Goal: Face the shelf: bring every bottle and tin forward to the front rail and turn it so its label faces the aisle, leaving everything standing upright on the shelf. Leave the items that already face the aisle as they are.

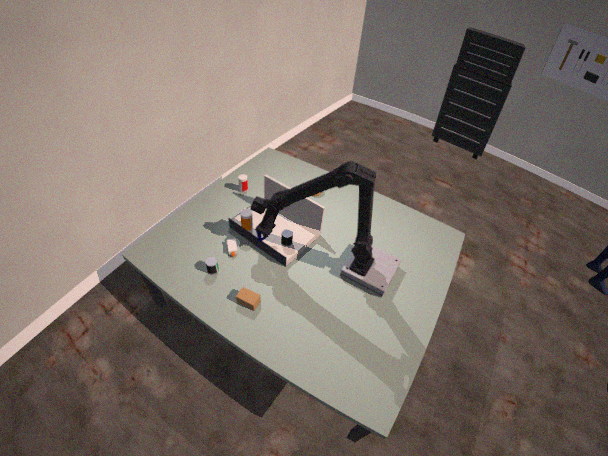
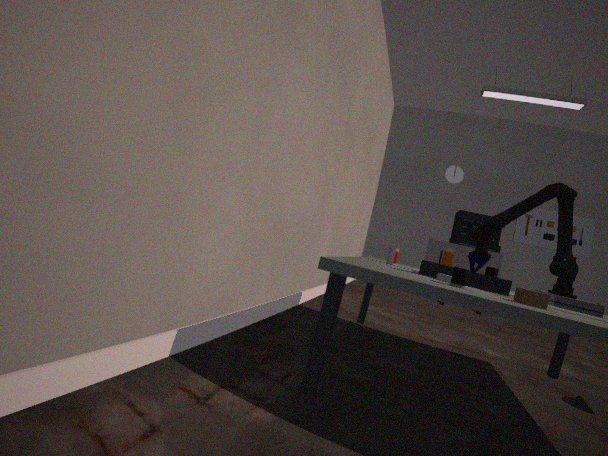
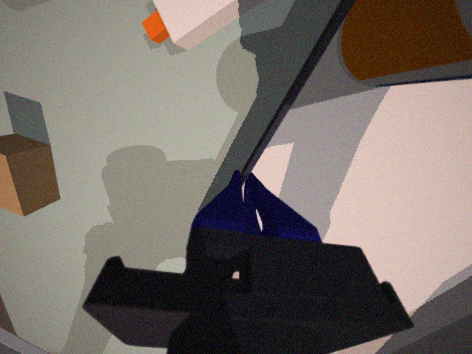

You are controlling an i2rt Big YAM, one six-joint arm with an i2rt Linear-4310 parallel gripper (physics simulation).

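Places are measured from the arm's base along level axes (x ahead, y left, z up), in metres.
Pixels of known places: gripper, fingertip midpoint: [image 1: 259, 240] [image 2: 472, 273] [image 3: 242, 177]; arm's base, origin of the base link: [image 1: 361, 264] [image 2: 561, 295].
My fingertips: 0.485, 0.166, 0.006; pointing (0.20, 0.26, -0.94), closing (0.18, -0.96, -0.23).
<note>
For each thing: its top centre in the pictures, then the offset to it from my fingertips, as dx, dy, dz. Level surfaces: height alone.
- dark front rail, middle of its top: [image 3: 262, 147] [image 2: 465, 270] [image 1: 255, 236] +0.030, -0.005, +0.007
- orange-brown bottle, middle of its top: [image 1: 246, 212] [image 2: 448, 248] +0.121, -0.047, +0.087
- small black tin, middle of its top: [image 1: 287, 233] [image 2: 492, 267] -0.105, -0.084, +0.048
- table, its level: dz -0.059
- dark tin, middle of its top: [image 2: 462, 268] [image 1: 211, 261] +0.098, +0.248, +0.010
- white box with an orange end, middle of its top: [image 2: 450, 275] [image 1: 232, 246] +0.107, +0.090, -0.032
- brown block, middle of its top: [image 2: 532, 290] [image 1: 248, 295] -0.149, +0.282, -0.010
- red-and-white bottle, middle of its top: [image 2: 394, 248] [image 1: 242, 177] +0.378, -0.319, +0.036
The shelf [image 1: 302, 247] has a dark front rail [image 1: 272, 252] [image 2: 495, 285] [image 3: 295, 90] and an upright back panel. An orange-brown bottle [image 1: 246, 221] [image 2: 447, 258] [image 3: 405, 40] with a grey-white cap stands upright near the rail at one end. A small black tin [image 1: 286, 238] [image 2: 491, 271] with a grey-blue top stands upright towards the other end, a little behind the rail; its label cannot be made out. My gripper [image 1: 260, 238] [image 2: 475, 271] [image 3: 242, 177] is shut with its blue fingertips together, at the rail between bottle and tin. No item shows between them.
On the table [image 1: 320, 320] outside the shelf are a dark tin [image 1: 211, 266] [image 2: 458, 276], a white box with an orange end [image 1: 232, 247] [image 3: 200, 17], a brown block [image 1: 248, 298] [image 2: 531, 298] [image 3: 32, 175] and a red-and-white bottle [image 1: 243, 183] [image 2: 395, 256].
</note>
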